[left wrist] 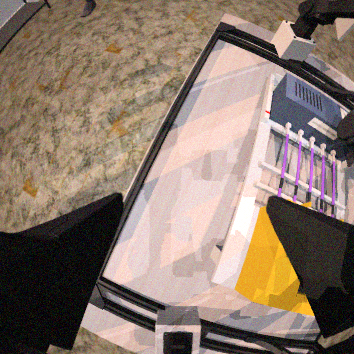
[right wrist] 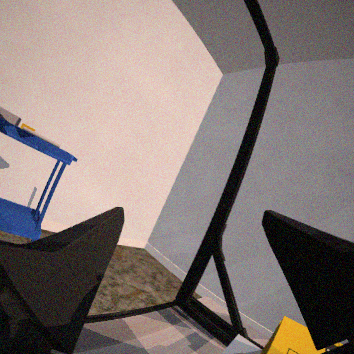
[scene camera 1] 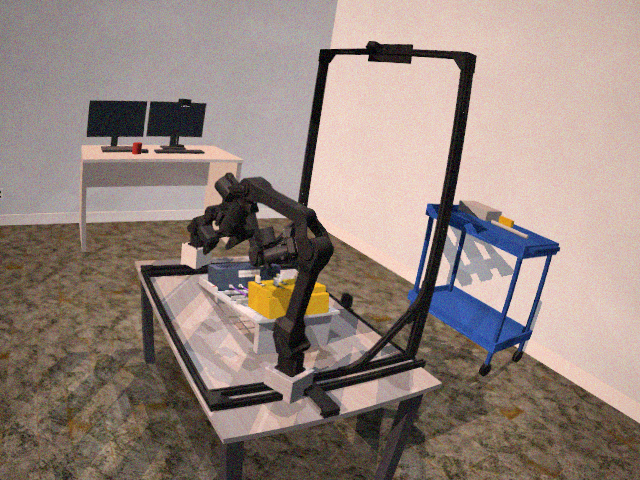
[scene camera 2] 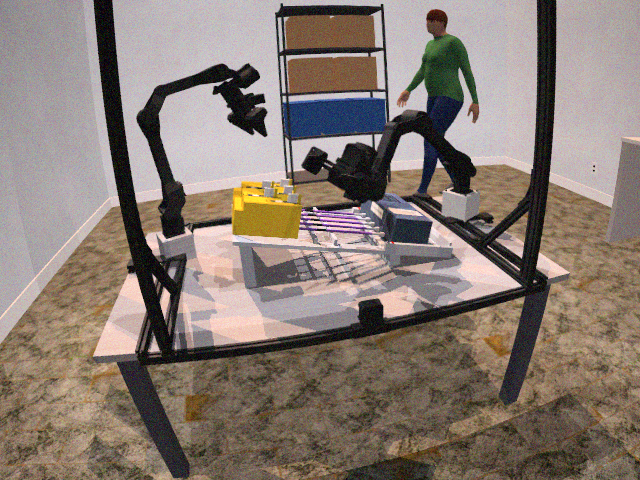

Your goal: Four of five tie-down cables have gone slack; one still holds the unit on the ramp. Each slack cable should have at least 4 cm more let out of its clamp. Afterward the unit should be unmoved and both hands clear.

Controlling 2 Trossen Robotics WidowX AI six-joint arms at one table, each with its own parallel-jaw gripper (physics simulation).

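The blue unit (scene camera 1: pixel 224 276) (scene camera 2: pixel 408 228) (left wrist: pixel 312 100) sits at the low end of the white ramp (scene camera 2: pixel 248 267) (left wrist: pixel 226 265). Several purple cables (scene camera 2: pixel 342 222) (left wrist: pixel 298 172) run from it to the yellow clamp block (scene camera 1: pixel 264 300) (scene camera 2: pixel 266 219) (left wrist: pixel 260 265) (right wrist: pixel 289 337), topped by pale clamp levers (scene camera 2: pixel 293 197). Slack cannot be judged. My left gripper (scene camera 2: pixel 258 126) (left wrist: pixel 197 201) is open and empty, high above the block's level in scene camera 2. My right gripper (scene camera 2: pixel 356 180) (right wrist: pixel 194 216) is open and empty, above the cables' unit end in that view. Its wrist view faces the walls.
A black frame (scene camera 1: pixel 452 139) (scene camera 2: pixel 543 129) (right wrist: pixel 240 165) stands along the table (scene camera 2: pixel 118 335). A small black box (scene camera 2: pixel 370 313) sits on its front rail. A blue cart (scene camera 1: pixel 465 310) (right wrist: pixel 20 215), a shelf rack (scene camera 2: pixel 330 51) and a person (scene camera 2: pixel 444 67) are beyond the table.
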